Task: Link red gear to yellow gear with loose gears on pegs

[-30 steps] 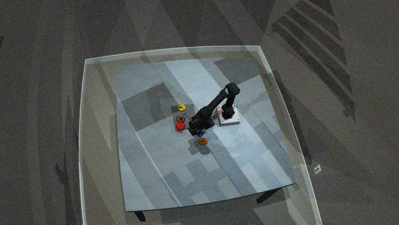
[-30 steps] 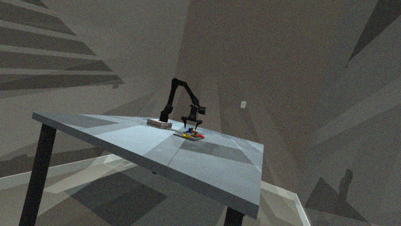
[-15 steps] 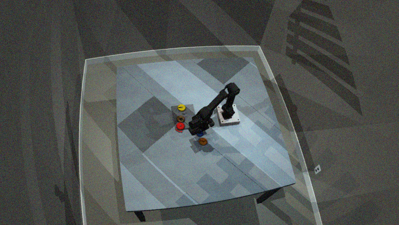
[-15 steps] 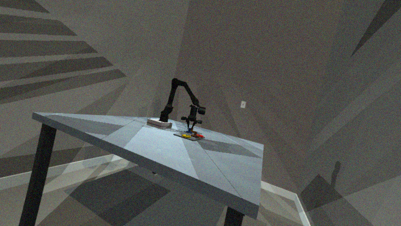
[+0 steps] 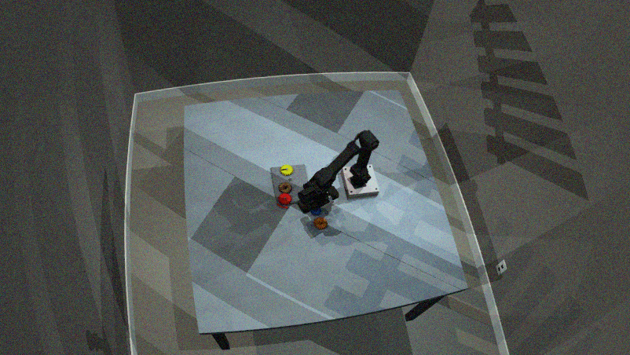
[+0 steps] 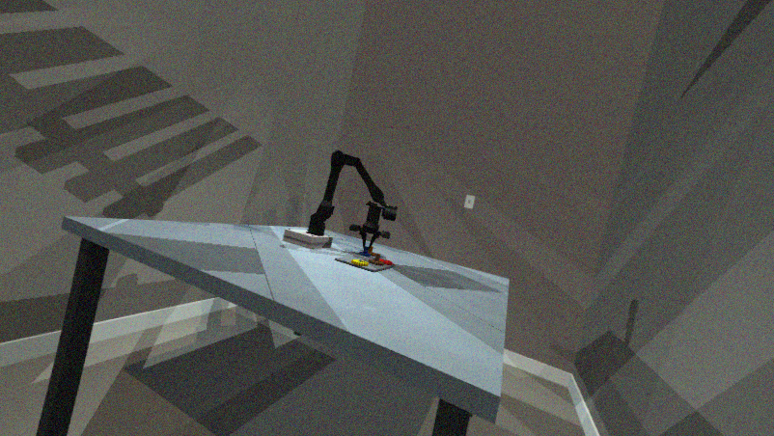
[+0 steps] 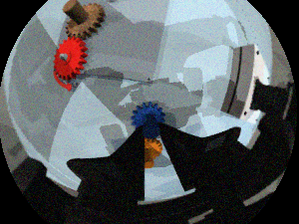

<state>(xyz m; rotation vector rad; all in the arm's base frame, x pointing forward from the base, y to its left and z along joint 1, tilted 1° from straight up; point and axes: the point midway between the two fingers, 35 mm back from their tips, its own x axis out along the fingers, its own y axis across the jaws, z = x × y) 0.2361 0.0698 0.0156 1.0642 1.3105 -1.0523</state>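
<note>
My gripper tip is now 15 cm to the left of the brown gear, 10 cm short of it and 1 cm above it. The rest, counted from my gripper tip: orange gear (7 cm to the left, 1 cm below); red gear (12 cm ahead, 9 cm to the right, 1 cm below); blue gear (1 cm below).
</note>
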